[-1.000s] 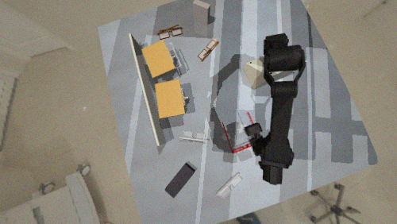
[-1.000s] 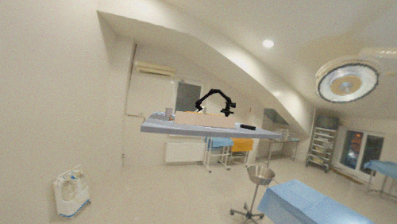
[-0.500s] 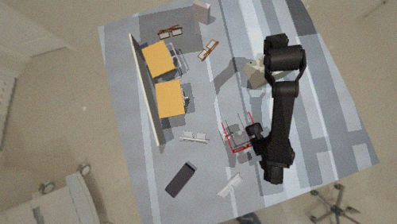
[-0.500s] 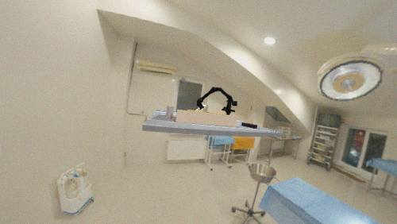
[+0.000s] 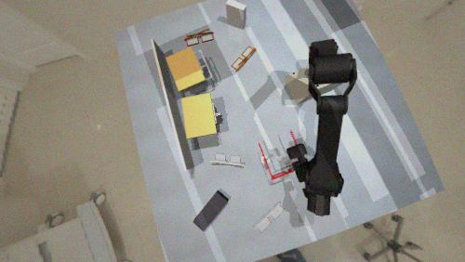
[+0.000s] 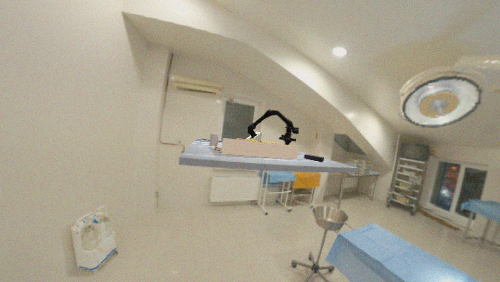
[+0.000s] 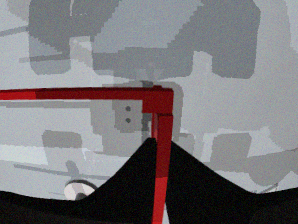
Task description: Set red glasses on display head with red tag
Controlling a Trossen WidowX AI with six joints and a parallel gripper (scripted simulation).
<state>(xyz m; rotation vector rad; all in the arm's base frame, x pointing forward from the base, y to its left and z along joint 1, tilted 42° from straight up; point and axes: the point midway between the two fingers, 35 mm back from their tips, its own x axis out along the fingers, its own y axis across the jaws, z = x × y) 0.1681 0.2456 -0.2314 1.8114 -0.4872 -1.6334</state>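
My gripper tip is now 110 mm short of the round peg, 60 mm to the left of it and 30 mm above it. The rest, counted from my gripper tip: upright board: 460 mm ahead, 390 mm to the right; then grey block: 80 mm ahead, 760 mm to the right; then dark case: 380 mm ahead, 100 mm to the left, 40 mm below.
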